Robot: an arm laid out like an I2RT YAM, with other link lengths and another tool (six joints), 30 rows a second.
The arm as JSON. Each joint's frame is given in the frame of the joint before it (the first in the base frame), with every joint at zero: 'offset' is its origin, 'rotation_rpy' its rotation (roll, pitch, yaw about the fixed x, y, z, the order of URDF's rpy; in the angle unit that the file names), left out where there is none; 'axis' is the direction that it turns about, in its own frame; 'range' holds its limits. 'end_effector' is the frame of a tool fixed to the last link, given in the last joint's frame.
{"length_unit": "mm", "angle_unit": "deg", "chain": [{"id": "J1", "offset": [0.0, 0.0, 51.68], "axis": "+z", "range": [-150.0, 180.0]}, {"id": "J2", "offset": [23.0, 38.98, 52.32], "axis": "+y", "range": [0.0, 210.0]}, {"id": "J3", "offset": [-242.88, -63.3, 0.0], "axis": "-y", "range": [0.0, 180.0]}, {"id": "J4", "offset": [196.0, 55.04, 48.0], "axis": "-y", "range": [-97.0, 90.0]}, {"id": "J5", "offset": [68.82, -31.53, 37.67], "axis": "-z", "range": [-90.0, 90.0]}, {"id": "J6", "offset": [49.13, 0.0, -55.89], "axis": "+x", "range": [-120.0, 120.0]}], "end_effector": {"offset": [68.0, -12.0, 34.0], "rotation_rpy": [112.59, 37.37, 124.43]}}
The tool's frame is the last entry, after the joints.
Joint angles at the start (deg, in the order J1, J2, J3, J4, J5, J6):
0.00, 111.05, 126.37, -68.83, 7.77, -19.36
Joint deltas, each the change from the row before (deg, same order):
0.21, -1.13, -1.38, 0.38, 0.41, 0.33
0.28, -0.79, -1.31, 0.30, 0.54, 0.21
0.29, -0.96, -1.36, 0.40, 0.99, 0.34
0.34, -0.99, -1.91, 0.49, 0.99, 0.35
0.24, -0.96, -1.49, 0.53, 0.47, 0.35
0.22, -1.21, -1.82, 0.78, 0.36, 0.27
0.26, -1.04, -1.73, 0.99, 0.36, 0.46
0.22, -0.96, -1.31, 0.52, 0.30, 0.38
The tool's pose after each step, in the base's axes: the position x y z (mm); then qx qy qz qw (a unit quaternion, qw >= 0). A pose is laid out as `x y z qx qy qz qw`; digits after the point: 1 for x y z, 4 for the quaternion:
407.1 -16.2 292.0 0.2412 0.9628 0.0687 0.1008
404.3 -15.5 291.2 0.2428 0.9627 0.0655 0.1000
401.0 -15.7 291.6 0.2470 0.9617 0.0601 0.1021
397.3 -15.6 289.4 0.2510 0.9612 0.0539 0.1007
394.2 -15.2 289.1 0.2534 0.9606 0.0523 0.1018
390.6 -14.6 289.0 0.2550 0.9600 0.0515 0.1041
388.0 -14.0 288.7 0.2574 0.9589 0.0520 0.1075
385.0 -13.4 289.1 0.2594 0.9581 0.0522 0.1098

